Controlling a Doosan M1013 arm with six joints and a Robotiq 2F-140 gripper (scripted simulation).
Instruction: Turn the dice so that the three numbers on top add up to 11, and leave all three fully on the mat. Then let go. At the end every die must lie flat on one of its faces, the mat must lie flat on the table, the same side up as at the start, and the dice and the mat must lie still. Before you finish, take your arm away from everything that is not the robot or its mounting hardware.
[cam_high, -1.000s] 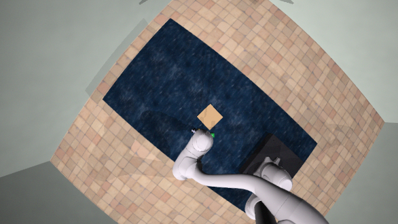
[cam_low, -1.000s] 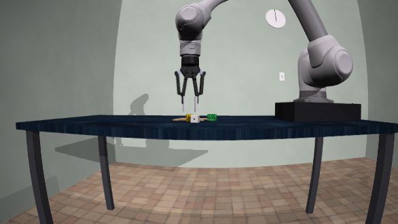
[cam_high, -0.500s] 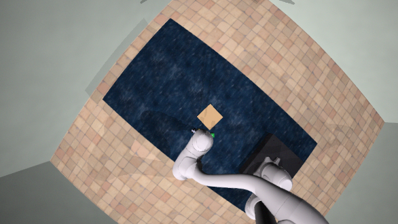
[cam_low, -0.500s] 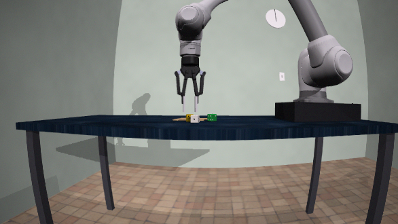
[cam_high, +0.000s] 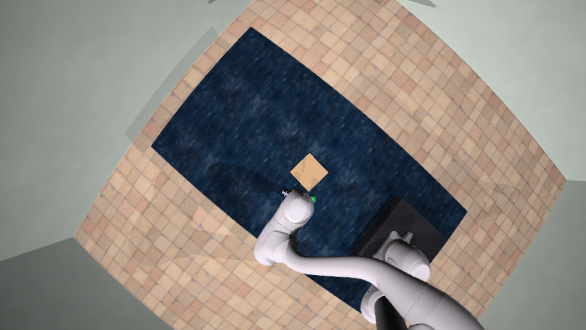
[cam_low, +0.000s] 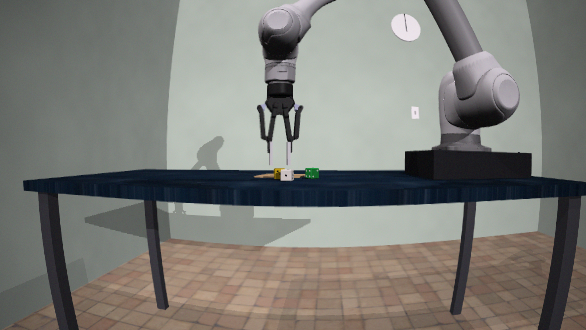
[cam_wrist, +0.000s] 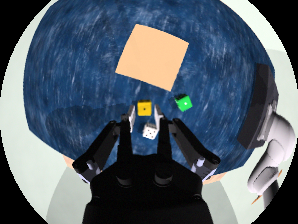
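My hand is 60 mm above the yellow die. From my hand the other things lie so: white die 30 mm behind, 60 mm to the left, 60 mm below; then green die 90 mm behind, 30 mm to the right, 60 mm below; then tan mat 130 mm to the right, 70 mm below.
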